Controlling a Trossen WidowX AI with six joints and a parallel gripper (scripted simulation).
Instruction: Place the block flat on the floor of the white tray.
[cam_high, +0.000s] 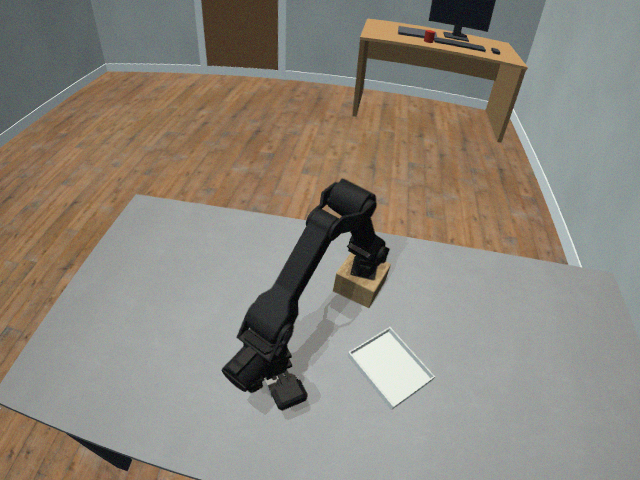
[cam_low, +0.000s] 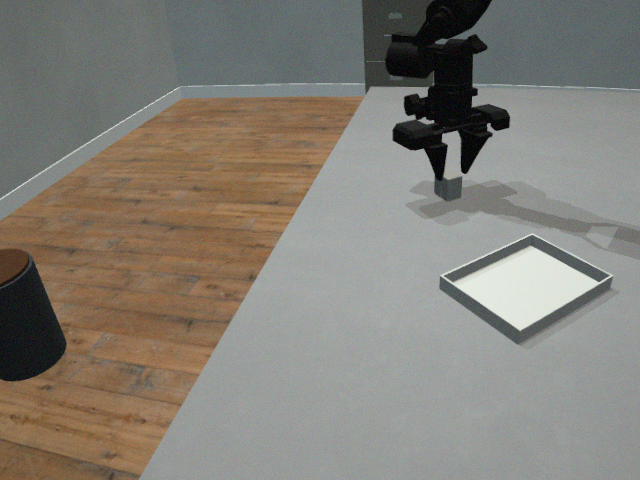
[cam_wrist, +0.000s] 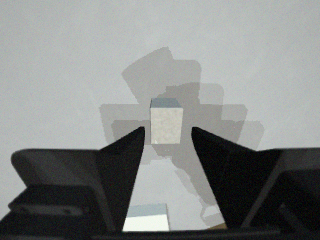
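My gripper is now 5 cm above the grey block. Also, from my hand: white tray: 24 cm to the left, 12 cm behind, 6 cm below.
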